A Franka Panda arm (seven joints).
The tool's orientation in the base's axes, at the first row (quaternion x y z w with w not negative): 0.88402, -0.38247, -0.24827, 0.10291
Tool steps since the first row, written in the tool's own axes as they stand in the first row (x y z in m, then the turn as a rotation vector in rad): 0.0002, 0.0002, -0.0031, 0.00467, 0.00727, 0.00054; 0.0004, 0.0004, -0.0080, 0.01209, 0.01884, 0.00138; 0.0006, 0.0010, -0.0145, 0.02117, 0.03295, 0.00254; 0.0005, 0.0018, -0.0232, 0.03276, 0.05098, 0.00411; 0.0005, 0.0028, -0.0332, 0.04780, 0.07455, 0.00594; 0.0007, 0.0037, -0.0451, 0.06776, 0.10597, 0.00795; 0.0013, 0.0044, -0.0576, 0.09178, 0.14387, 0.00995; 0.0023, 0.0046, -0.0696, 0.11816, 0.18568, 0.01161; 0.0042, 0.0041, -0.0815, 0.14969, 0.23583, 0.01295; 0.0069, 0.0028, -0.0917, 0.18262, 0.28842, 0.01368; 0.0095, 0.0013, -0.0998, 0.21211, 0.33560, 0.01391; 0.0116, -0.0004, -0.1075, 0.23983, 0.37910, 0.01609
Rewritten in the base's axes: 0.0016, -0.0003, 0.0027, -0.00210, -0.00838, 0.00056; 0.0041, -0.0006, 0.0068, -0.00543, -0.02171, 0.00147; 0.0072, -0.0012, 0.0126, -0.00955, -0.03799, 0.00245; 0.0112, -0.0018, 0.0203, -0.01486, -0.05878, 0.00364; 0.0157, -0.0025, 0.0293, -0.02175, -0.08588, 0.00542; 0.0214, -0.0034, 0.0397, -0.03078, -0.12194, 0.00820; 0.0278, -0.0044, 0.0504, -0.04147, -0.16541, 0.01192; 0.0345, -0.0054, 0.0604, -0.05306, -0.21327, 0.01655; 0.0421, -0.0065, 0.0697, -0.06668, -0.27061, 0.02269; 0.0498, -0.0077, 0.0770, -0.08070, -0.33064, 0.02976; 0.0564, -0.0086, 0.0824, -0.09309, -0.38447, 0.03649; 0.0627, -0.0090, 0.0876, -0.10521, -0.43446, 0.04081
